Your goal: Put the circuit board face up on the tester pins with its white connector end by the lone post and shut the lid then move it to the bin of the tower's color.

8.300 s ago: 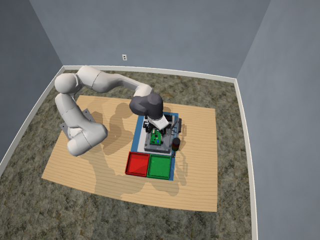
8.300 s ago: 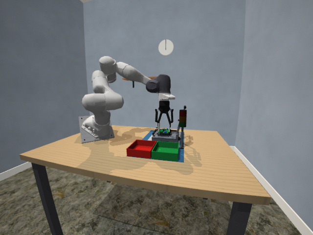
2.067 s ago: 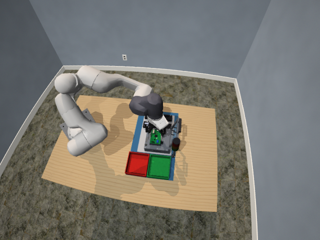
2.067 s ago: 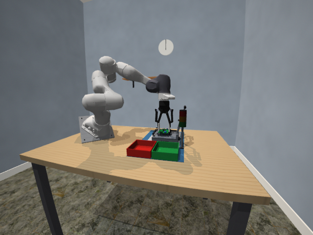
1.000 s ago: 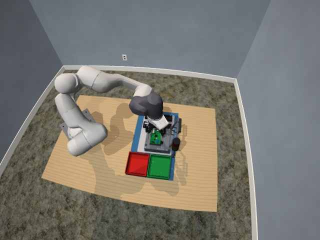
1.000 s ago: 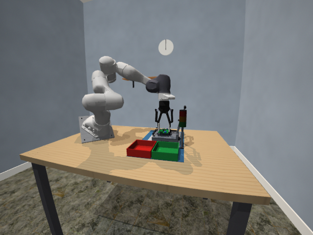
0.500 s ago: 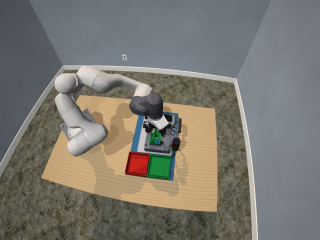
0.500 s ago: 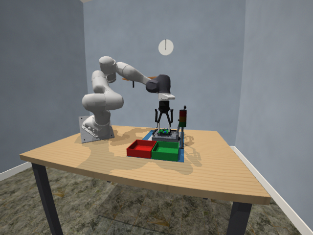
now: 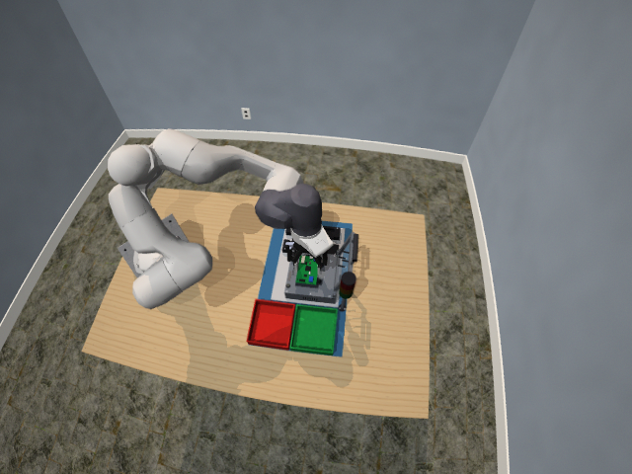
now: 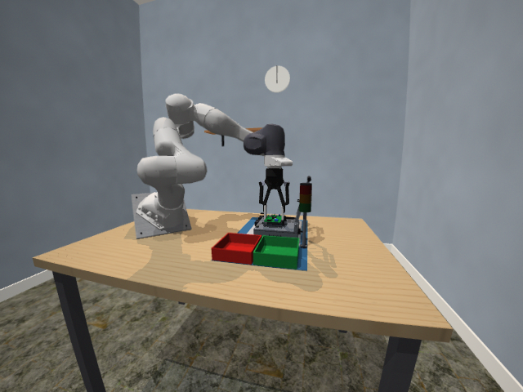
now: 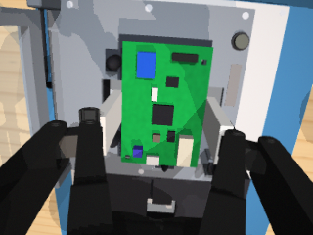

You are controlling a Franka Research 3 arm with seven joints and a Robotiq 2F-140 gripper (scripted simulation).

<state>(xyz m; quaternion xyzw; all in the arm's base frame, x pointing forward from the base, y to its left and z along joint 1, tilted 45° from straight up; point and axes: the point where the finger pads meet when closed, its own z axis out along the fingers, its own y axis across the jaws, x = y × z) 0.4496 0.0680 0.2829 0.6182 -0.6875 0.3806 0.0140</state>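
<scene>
My gripper is now 2 cm above the green circuit board. Round my hand: tester plate (4 cm below, 1 cm ahead); then clear lid (12 cm ahead, 8 cm above, 3 cm to the right); then green bin (21 cm to the right, 9 cm below, 1 cm behind).
</scene>
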